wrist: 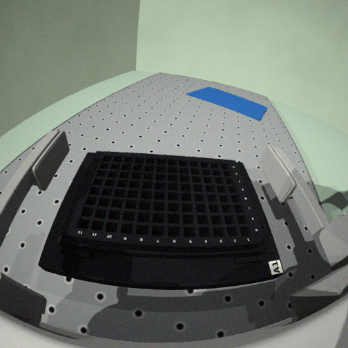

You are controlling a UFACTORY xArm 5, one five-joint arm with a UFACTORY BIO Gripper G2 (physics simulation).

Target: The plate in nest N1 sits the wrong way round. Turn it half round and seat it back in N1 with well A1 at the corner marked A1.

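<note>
The black plate (pixel 167 197) lies in the black nest N1 (pixel 165 272) in the wrist view and looks level. Its column numbers run along the near edge, with 1 at the right and 12 at the left. Its row letters run along the right edge. The column 1 end of the numbered edge is at the near right corner, the same corner as the nest's white A1 label (pixel 275 267). My gripper (pixel 166 167) is open, with one finger pad left of the plate and one right of it, both apart from it. The plate's underside is hidden.
A blue flat rectangle (pixel 230 102) lies on the grey perforated board (pixel 135 127) at the far right. Pale green walls (pixel 240 40) stand beyond the board. Shadows fall on the board near the nest.
</note>
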